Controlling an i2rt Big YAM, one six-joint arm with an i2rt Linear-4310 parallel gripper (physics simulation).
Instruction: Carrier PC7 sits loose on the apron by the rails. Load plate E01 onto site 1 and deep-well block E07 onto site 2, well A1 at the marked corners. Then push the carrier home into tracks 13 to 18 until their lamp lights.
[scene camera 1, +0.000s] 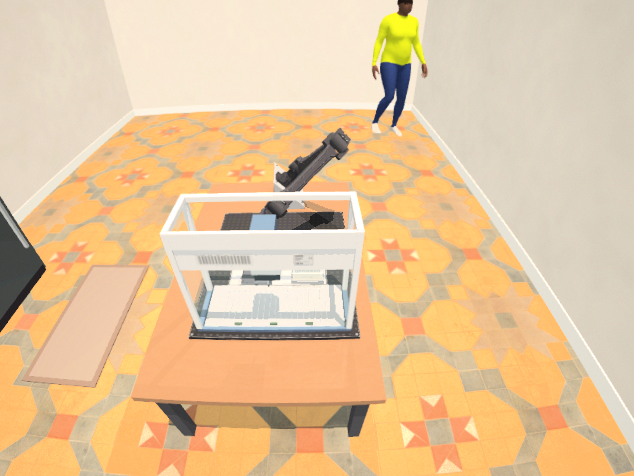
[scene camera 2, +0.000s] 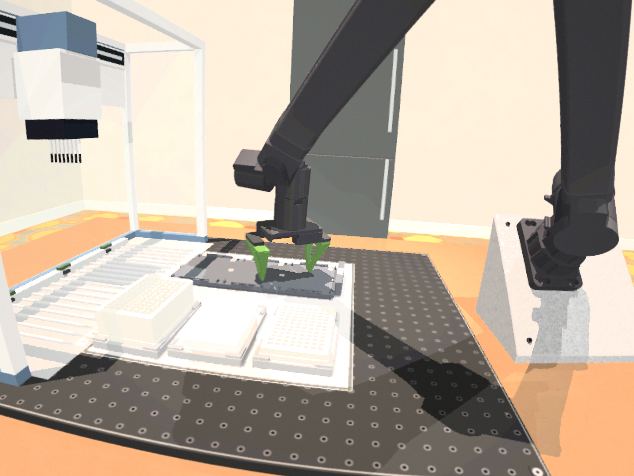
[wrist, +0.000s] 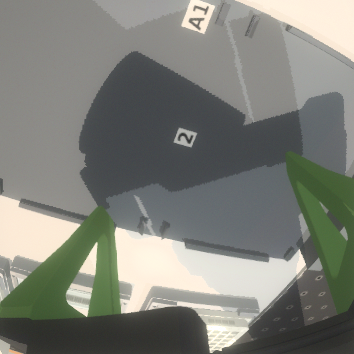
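Seen in the pictures: gripper, fingertip midpoint: (scene camera 2: 285, 275) (wrist: 193, 188); arm's base at its link origin: (scene camera 1: 283, 182) (scene camera 2: 546, 255).
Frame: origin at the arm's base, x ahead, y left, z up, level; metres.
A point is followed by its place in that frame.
Carrier PC7 (scene camera 2: 225, 271) @(z -0.105, x 0.550, y -0.114 m) (wrist: 50, 100) @(z -0.105, x 0.505, y -0.121 m), a long dark grey tray, lies flat on the white apron (scene camera 2: 344, 371) @(z -0.115, x 0.327, y 0.156 m). In the wrist view the site label 2 (wrist: 185, 137) @(z -0.104, x 0.438, y -0.115 m) and a corner mark A1 (wrist: 198, 16) @(z -0.104, x 0.447, y -0.171 m) show on it, and no labware stands on that part. A tall, cream deep-well block (scene camera 2: 145, 307) @(z -0.062, x 0.589, y 0.129 m) stands left in the front row. A white plate with a grid of wells (scene camera 2: 302, 330) @(z -0.091, x 0.384, y 0.105 m) (wrist: 225, 332) @(z -0.091, x 0.357, y 0.051 m) stands at the right end; the labware labels are not readable. My gripper (scene camera 2: 286, 275) @(z -0.095, x 0.429, y -0.093 m) (wrist: 193, 188) @(z -0.095, x 0.429, y -0.093 m) is open and empty, pointing down low over the carrier; any contact is unclear.
A flat white plate (scene camera 2: 217, 327) @(z -0.089, x 0.496, y 0.117 m) stands between the block and the welled plate. White rails (scene camera 2: 56, 307) @(z -0.115, x 0.787, y 0.067 m) run left, with green lamp marks (scene camera 2: 63, 267) @(z -0.096, x 0.860, y -0.050 m) at their far ends. The frame's white post (scene camera 2: 201, 143) @(z 0.130, x 0.663, y -0.317 m) and pipetting head (scene camera 2: 61, 92) @(z 0.220, x 0.783, y -0.003 m) stand left. The perforated base (scene camera 2: 409, 317) @(z -0.115, x 0.216, y 0.007 m) lies right.
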